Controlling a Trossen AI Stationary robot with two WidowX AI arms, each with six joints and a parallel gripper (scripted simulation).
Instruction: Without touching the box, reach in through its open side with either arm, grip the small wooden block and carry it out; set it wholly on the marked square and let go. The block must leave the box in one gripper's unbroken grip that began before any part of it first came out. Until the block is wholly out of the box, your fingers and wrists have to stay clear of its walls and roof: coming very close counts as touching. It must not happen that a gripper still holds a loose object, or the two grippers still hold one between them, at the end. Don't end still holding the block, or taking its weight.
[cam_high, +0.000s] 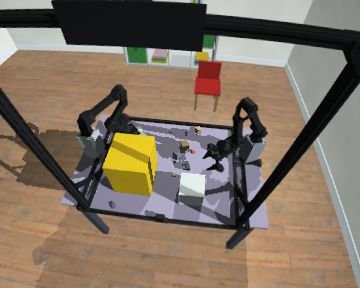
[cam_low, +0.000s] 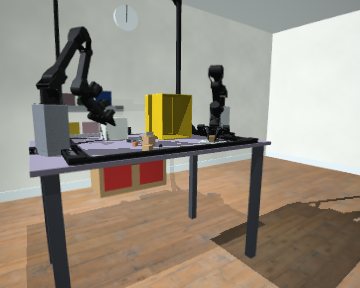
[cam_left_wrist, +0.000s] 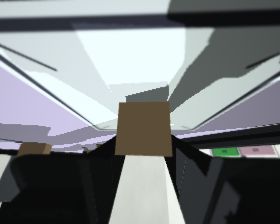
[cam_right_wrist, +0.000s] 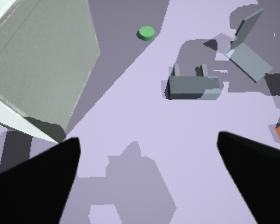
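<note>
My left hand is 40 mm above the marked square. Also, from my left hand: grey part 260 mm behind, 370 mm to the right, 30 mm below.
</note>
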